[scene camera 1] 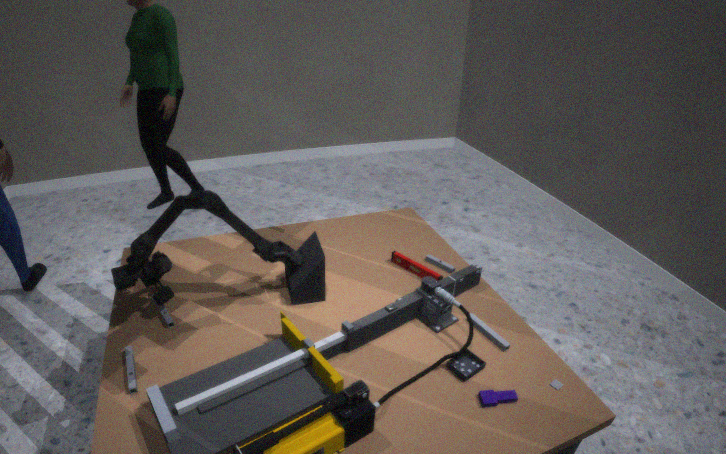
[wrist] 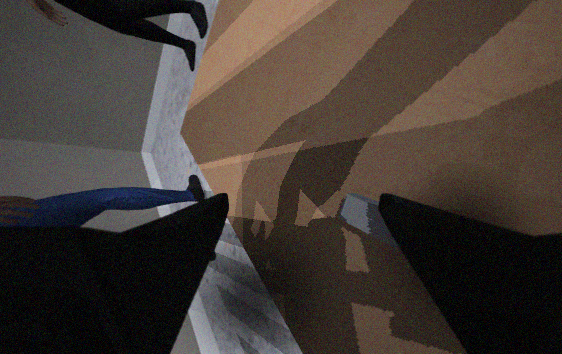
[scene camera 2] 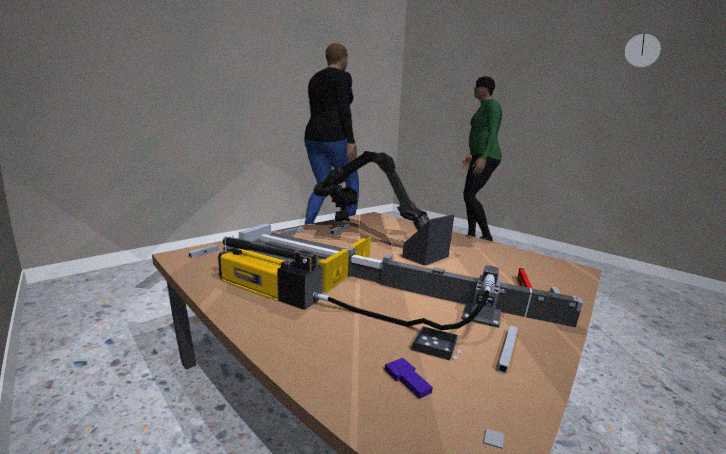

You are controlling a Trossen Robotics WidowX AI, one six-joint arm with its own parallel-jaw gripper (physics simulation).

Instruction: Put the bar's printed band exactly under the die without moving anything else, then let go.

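Places are measured from the arm's base along level axes (x ahead, y left, z up), in metres.
Pixels of known places: gripper, fingertip midpoint: (wrist: 303, 200) (scene camera 2: 349, 213); arm's base, link origin: (scene camera 1: 298, 262) (scene camera 2: 427, 231).
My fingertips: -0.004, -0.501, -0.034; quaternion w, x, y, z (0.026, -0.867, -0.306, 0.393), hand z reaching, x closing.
Ahead of a thing's pixels: the offset from my fingertips to its middle, as dx, dy, dz. "spot": to the spot under its first point.
My gripper (scene camera 1: 162, 300) (scene camera 2: 342, 218) (wrist: 303, 200) is open and empty, pointing down above the table's far left part. A short grey bar {+0.085, +0.037, -0.056} (scene camera 1: 167, 316) (scene camera 2: 339, 229) (wrist: 356, 213) lies below it; in the wrist view its end shows beside the right finger, which hides the rest. No printed band can be made out on that bar. A long pale bar (scene camera 1: 240, 379) (scene camera 2: 367, 261) runs through the yellow guard into a dark rail {spot: +0.298, +0.718, -0.011} (scene camera 1: 382, 322) (scene camera 2: 428, 282). A thin white band {spot: +0.153, +1.007, +0.009} (scene camera 1: 454, 278) (scene camera 2: 528, 303) crosses the rail beside the dark head {spot: +0.236, +0.887, +0.053} (scene camera 1: 431, 286) (scene camera 2: 487, 283); which part is the die is unclear.
A yellow machine {+0.658, +0.443, -0.001} (scene camera 1: 310, 434) (scene camera 2: 248, 276) stands beside the grey tray. Another grey bar (scene camera 1: 130, 369) (scene camera 2: 203, 251) lies near the left edge, and one {+0.360, +1.046, -0.056} (scene camera 1: 490, 332) (scene camera 2: 507, 349) by the rail. A red level {-0.005, +0.929, -0.046} (scene camera 1: 415, 265) (scene camera 2: 524, 278), purple block {+0.608, +0.960, -0.059} (scene camera 1: 497, 397) (scene camera 2: 408, 377) and small black tray {spot: +0.489, +0.878, -0.051} (scene camera 1: 454, 369) (scene camera 2: 432, 351) are also there.
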